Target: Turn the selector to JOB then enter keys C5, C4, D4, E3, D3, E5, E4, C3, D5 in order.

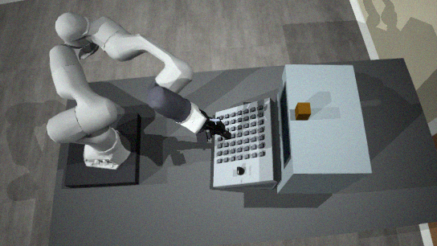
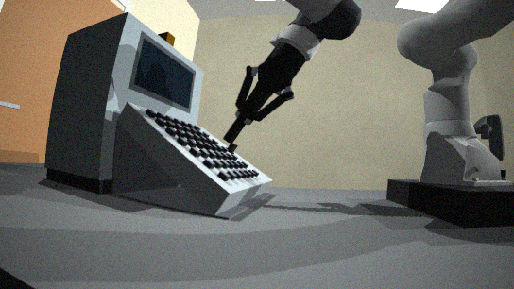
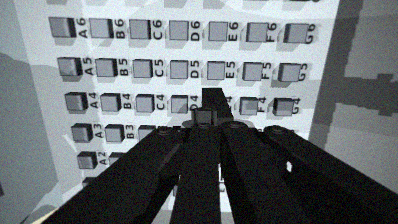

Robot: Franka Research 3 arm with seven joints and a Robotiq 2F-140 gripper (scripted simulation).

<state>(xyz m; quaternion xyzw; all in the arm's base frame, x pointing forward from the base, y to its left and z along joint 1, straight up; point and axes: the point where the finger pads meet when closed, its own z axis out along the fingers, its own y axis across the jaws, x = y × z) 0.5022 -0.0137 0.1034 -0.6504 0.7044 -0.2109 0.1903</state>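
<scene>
The E5 key lies 6 cm below my hand, 3 cm ahead of it and 2 cm to the right of it. Also, from my hand: C6 key: 8 cm ahead, 6 cm to the right, 2 cm below; then E6 key: 6 cm to the right, 6 cm below, 3 cm ahead; then D6 key: 6 cm to the right, 5 cm ahead, 4 cm below.
</scene>
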